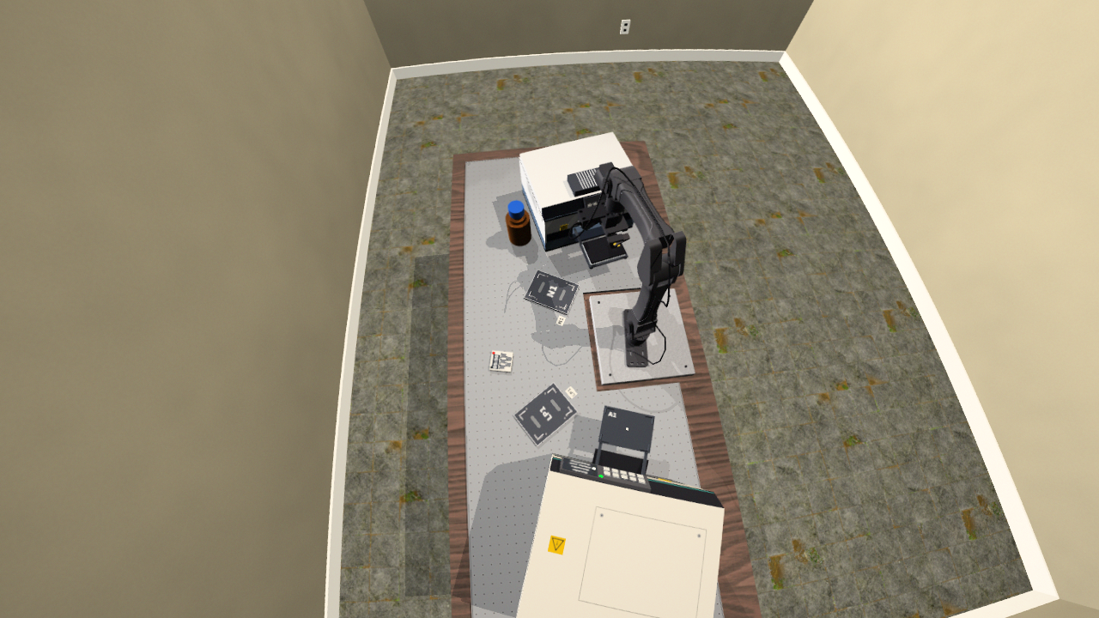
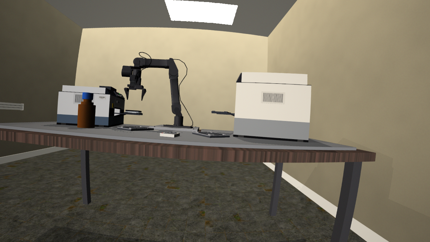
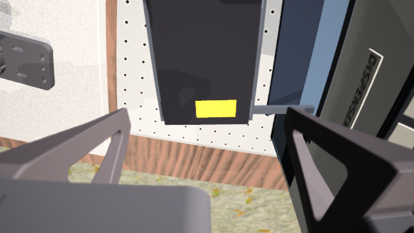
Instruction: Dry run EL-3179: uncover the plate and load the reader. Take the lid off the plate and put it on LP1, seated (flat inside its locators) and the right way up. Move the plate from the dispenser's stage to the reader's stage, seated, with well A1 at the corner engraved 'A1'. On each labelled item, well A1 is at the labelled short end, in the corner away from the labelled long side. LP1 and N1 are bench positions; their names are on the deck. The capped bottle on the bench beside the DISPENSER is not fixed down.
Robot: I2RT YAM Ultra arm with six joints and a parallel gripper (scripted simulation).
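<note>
The lid is 80 mm below my hand. Round my hand: LP1 tag: 110 mm ahead, 470 mm to the left, 190 mm below; capped brown bottle: 300 mm ahead, 110 mm to the right, 70 mm below; clear well plate: 90 mm below.
</note>
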